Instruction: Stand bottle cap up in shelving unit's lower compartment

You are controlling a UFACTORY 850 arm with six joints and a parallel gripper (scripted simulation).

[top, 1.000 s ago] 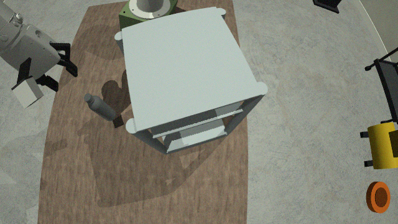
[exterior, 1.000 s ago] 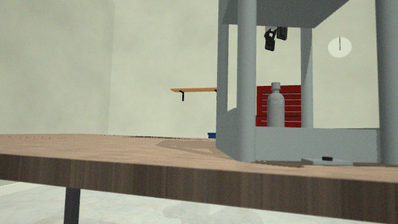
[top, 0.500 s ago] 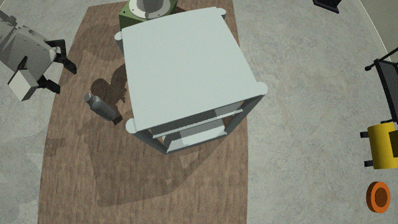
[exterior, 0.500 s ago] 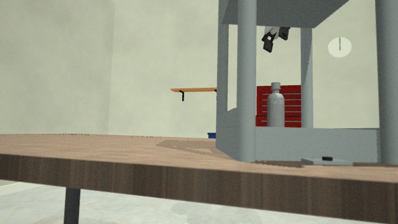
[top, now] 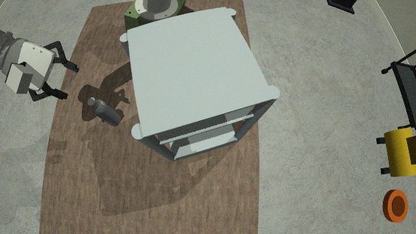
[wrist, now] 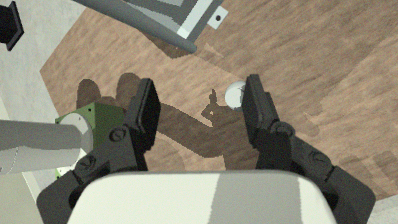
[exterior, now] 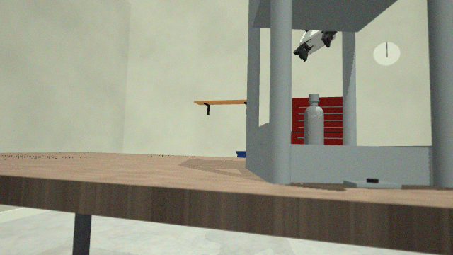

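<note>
The grey bottle is 200 mm below my hand. From my hand the other things lie so: grey shelving unit (40 mm behind, 310 mm to the left, 130 mm below).
</note>
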